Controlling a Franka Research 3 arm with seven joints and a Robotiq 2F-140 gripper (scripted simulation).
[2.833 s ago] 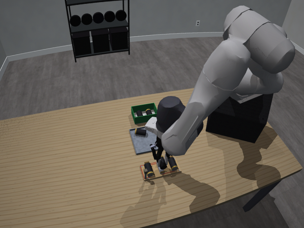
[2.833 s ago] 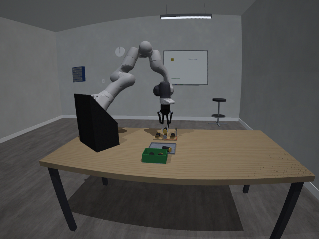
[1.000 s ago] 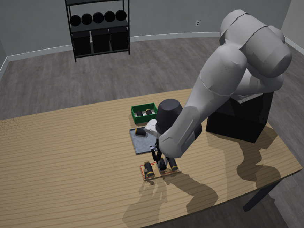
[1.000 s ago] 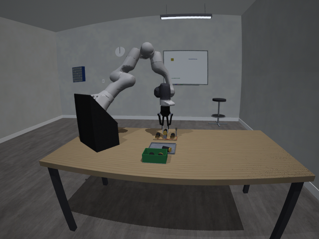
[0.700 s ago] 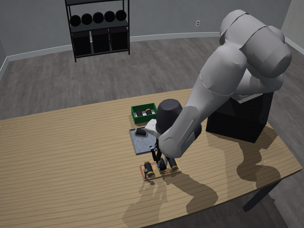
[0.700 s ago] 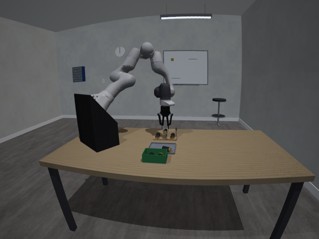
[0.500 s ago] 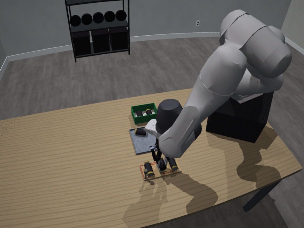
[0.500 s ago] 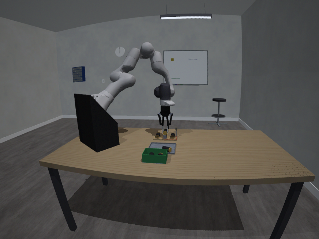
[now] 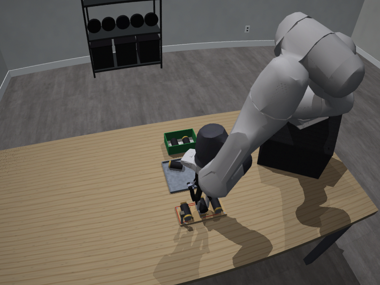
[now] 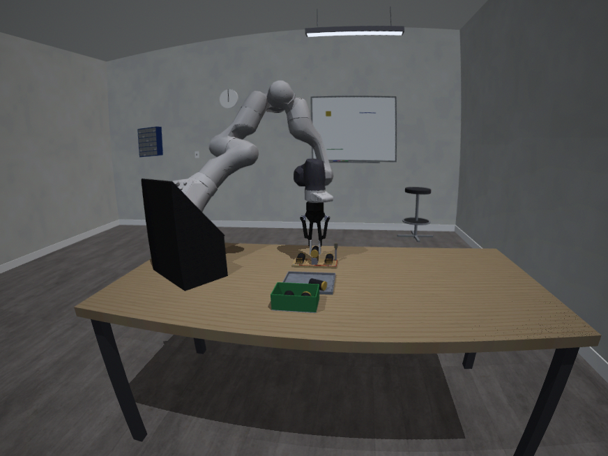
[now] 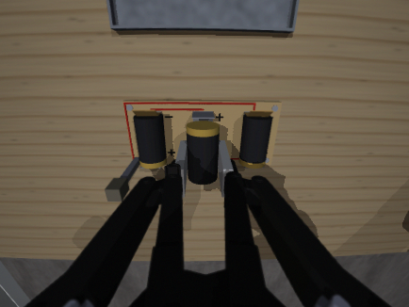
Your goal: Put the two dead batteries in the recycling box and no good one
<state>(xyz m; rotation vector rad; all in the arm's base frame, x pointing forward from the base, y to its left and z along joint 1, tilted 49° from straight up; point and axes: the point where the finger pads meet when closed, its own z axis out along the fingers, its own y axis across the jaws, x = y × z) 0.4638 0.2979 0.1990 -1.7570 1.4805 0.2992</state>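
My gripper is now 8 cm above the wooden holder board. The rest, counted from my hand: grey tray 6 cm ahead, 21 cm to the right, 8 cm below; bulb 8 cm ahead, 6 cm to the left; thin post 8 cm ahead, 6 cm to the left, 4 cm below.
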